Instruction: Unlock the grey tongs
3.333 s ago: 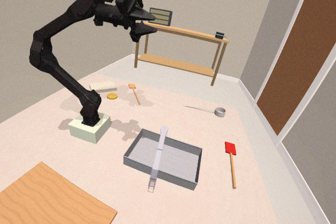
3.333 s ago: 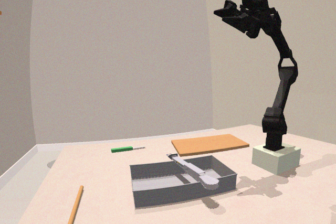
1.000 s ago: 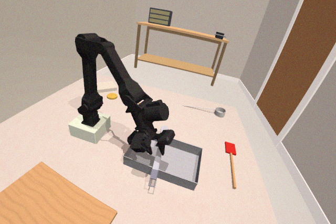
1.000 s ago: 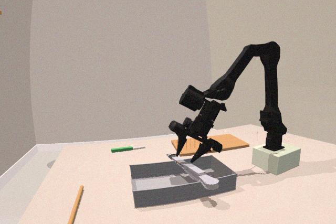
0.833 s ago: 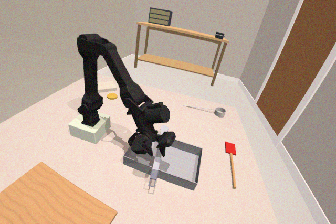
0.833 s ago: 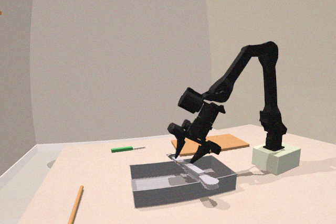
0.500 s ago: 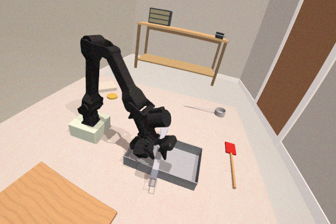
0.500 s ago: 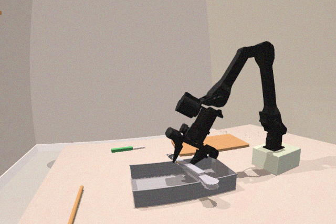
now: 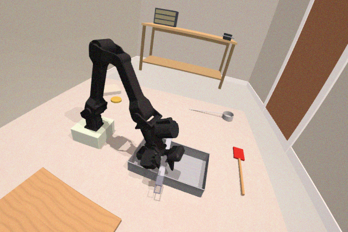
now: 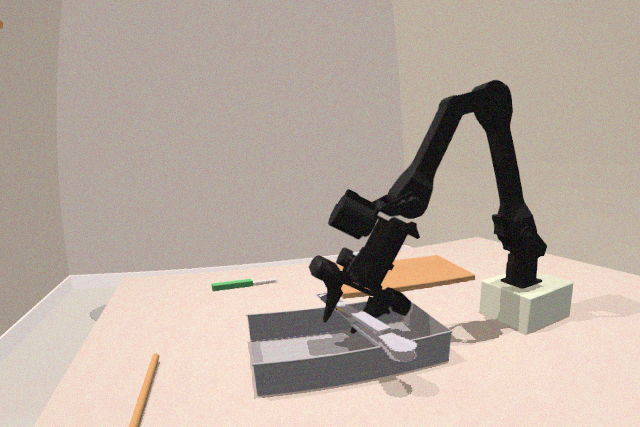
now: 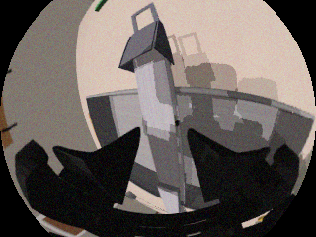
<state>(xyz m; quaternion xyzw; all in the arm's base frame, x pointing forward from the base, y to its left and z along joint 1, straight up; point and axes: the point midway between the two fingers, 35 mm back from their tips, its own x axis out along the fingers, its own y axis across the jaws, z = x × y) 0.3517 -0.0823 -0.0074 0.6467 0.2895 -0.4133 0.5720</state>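
Now: the grey roasting tin 1 cm ahead of my gripper tip and 5 cm to the left of it. Round my gripper tip: pale block 57 cm behind, 52 cm to the left, 2 cm below.
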